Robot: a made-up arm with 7 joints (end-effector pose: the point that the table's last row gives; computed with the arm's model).
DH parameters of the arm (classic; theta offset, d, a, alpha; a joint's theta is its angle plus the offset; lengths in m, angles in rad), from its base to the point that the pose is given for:
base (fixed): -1.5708 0.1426 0 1.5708
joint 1: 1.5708 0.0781 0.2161 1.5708
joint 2: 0 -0.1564 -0.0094 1.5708
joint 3: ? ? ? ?
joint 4: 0 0.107 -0.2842 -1.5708
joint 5: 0 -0.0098 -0.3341 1.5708
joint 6: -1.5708 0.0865 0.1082 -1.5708
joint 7: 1.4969 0 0.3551 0
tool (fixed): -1.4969 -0.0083 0 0
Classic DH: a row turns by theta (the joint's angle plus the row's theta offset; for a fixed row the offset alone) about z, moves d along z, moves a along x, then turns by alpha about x.
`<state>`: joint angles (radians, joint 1 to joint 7).
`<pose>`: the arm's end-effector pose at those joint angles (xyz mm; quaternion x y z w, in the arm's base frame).
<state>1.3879 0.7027 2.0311 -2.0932 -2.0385 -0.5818 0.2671</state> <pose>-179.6 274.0 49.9 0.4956 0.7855 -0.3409 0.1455</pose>
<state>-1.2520 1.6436 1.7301 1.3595 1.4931 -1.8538 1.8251</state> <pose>160.2 -211.3 313.7 -0.5475 0.7600 -0.3498 0.0150</pose>
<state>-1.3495 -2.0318 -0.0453 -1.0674 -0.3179 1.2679 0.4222</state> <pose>-21.4 -750.3 704.4 0.4349 0.6014 0.5065 0.4390</pose>
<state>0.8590 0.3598 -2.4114 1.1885 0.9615 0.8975 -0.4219</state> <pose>325.6 448.1 217.1 0.4823 0.1207 -0.7499 0.4364</pose>
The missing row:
joint 3: 0 -0.1328 0.0582 -1.5708
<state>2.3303 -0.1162 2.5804 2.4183 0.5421 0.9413 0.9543</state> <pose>278.9 -357.6 418.6 -0.6298 -0.7036 -0.3282 0.0246</pose>
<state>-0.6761 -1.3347 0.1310 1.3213 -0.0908 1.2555 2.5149</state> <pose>-144.1 74.5 -338.5 -0.4086 -0.4260 0.6368 0.4960</pose>
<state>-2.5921 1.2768 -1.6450 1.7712 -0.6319 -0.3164 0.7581</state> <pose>236.0 -379.8 -132.9 -0.0274 -0.4296 -0.1276 0.8935</pose>
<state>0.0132 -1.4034 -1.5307 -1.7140 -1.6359 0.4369 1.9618</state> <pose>-505.5 494.3 840.8 -0.0822 0.6482 0.2106 0.7272</pose>
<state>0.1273 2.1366 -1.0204 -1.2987 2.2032 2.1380 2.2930</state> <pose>-372.2 29.0 322.1 0.5388 -0.6586 -0.5001 0.1607</pose>
